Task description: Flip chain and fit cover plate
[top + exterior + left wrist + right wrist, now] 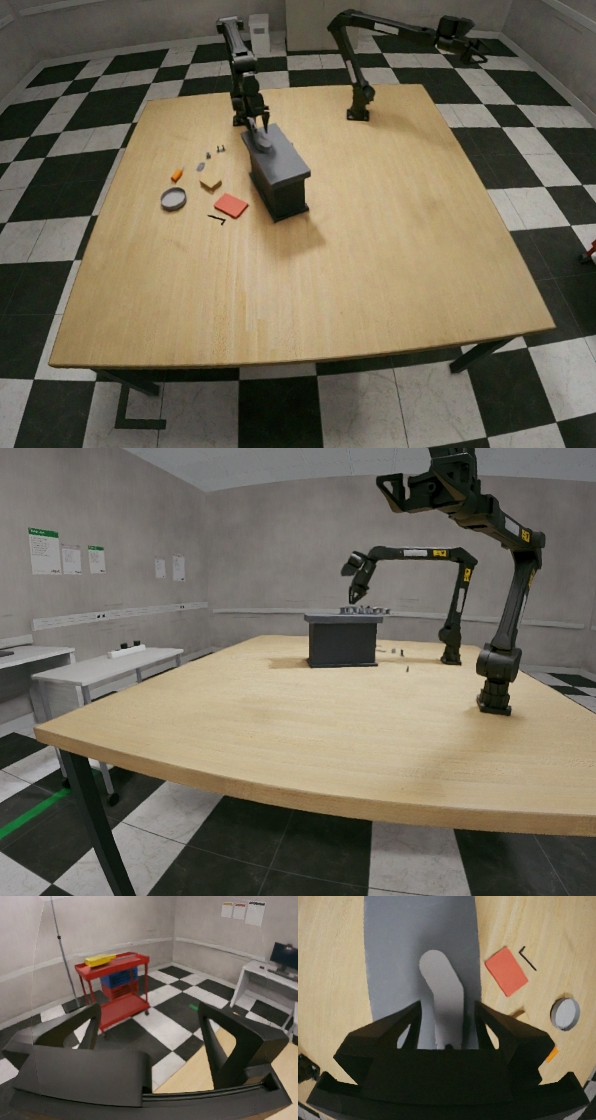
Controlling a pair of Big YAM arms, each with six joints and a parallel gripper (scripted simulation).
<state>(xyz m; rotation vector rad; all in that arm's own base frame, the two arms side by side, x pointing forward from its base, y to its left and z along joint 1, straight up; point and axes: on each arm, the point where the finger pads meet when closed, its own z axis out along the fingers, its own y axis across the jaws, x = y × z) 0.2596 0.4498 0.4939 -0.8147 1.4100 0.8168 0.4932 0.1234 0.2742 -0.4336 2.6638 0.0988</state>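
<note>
My right gripper is now 40 cm to the left of the orange-handled screwdriver, 26 cm above it and 11 cm past it. The rest, counted from my right hand: dark grey block: 17 cm below, 5 cm to the left, 3 cm ahead; then red square pad: 27 cm below, 14 cm to the right, 11 cm ahead.
</note>
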